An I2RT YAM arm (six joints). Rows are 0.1 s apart.
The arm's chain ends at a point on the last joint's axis. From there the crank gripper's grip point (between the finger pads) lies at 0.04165 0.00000 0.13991 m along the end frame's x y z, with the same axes.
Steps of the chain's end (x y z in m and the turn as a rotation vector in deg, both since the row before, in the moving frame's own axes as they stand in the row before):
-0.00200, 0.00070, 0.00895, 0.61, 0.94, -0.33
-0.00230, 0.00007, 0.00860, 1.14, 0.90, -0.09
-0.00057, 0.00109, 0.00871, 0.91, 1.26, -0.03
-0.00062, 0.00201, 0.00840, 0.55, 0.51, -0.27
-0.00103, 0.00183, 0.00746, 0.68, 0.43, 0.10
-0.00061, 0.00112, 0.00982, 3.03, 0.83, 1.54
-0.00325, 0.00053, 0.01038, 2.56, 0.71, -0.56
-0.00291, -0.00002, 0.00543, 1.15, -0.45, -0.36
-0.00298, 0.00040, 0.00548, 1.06, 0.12, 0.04
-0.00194, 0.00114, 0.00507, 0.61, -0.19, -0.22
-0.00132, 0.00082, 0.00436, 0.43, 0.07, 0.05
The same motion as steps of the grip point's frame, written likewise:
0.00028, -0.00103, 0.00824, 0.61, 0.94, -0.33
-0.00011, -0.00277, 0.00790, 1.14, 0.90, -0.09
0.00250, -0.00115, 0.00774, 0.91, 1.26, -0.03
0.00062, 0.00047, 0.00802, 0.55, 0.51, -0.27
0.00002, 0.00025, 0.00713, 0.68, 0.43, 0.10
0.00150, -0.00511, 0.00904, 3.03, 0.83, 1.54
-0.00155, -0.00612, 0.00970, 2.56, 0.71, -0.56
-0.00402, -0.00309, 0.00572, 1.15, -0.45, -0.36
-0.00269, -0.00216, 0.00537, 1.06, 0.12, 0.04
-0.00241, -0.00051, 0.00520, 0.61, -0.19, -0.22
-0.00115, -0.00019, 0.00431, 0.43, 0.07, 0.05

